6 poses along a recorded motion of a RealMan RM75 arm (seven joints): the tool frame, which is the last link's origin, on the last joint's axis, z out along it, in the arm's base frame.
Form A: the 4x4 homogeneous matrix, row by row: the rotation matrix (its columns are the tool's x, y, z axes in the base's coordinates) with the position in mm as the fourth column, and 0 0 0 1 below. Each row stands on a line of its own.
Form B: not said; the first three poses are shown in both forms.
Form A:
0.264, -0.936, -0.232, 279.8
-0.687, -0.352, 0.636, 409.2
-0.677, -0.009, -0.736, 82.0
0, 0, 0, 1
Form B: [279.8, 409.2, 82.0], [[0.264, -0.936, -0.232], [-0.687, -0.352, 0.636], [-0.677, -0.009, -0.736]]
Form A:
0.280, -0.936, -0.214, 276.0
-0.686, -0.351, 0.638, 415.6
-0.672, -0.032, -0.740, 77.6
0, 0, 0, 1
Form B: [276.0, 415.6, 77.6], [[0.280, -0.936, -0.214], [-0.686, -0.351, 0.638], [-0.672, -0.032, -0.740]]
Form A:
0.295, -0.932, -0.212, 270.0
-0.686, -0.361, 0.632, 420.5
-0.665, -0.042, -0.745, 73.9
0, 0, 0, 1
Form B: [270.0, 420.5, 73.9], [[0.295, -0.932, -0.212], [-0.686, -0.361, 0.632], [-0.665, -0.042, -0.745]]
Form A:
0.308, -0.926, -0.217, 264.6
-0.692, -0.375, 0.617, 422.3
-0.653, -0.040, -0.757, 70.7
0, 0, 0, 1
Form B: [264.6, 422.3, 70.7], [[0.308, -0.926, -0.217], [-0.692, -0.375, 0.617], [-0.653, -0.040, -0.757]]
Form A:
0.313, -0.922, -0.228, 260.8
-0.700, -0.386, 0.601, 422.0
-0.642, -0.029, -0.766, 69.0
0, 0, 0, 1
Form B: [260.8, 422.0, 69.0], [[0.313, -0.922, -0.228], [-0.700, -0.386, 0.601], [-0.642, -0.029, -0.766]]
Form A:
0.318, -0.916, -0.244, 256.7
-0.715, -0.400, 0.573, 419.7
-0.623, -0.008, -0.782, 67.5
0, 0, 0, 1
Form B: [256.7, 419.7, 67.5], [[0.318, -0.916, -0.244], [-0.715, -0.400, 0.573], [-0.623, -0.008, -0.782]]
